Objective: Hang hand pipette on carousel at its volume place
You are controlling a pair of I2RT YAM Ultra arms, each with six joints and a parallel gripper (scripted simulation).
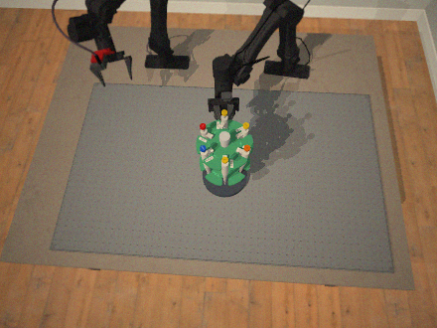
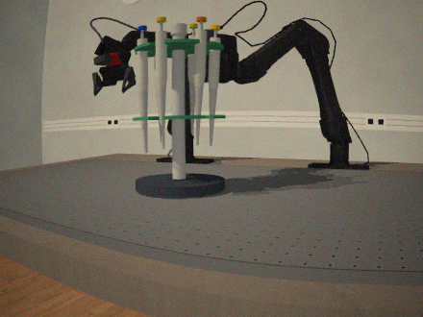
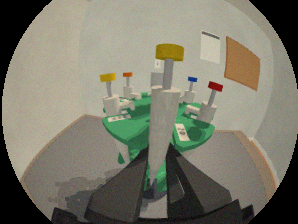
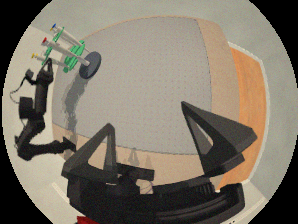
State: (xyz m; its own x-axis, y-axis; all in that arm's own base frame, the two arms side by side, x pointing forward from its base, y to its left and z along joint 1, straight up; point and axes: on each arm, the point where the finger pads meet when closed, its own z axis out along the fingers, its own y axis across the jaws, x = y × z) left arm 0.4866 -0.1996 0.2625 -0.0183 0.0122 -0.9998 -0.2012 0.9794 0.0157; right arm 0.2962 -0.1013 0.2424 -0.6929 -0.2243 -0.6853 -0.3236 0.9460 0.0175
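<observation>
The pipette is 2 cm below my left hand and 2 cm ahead of it.
</observation>
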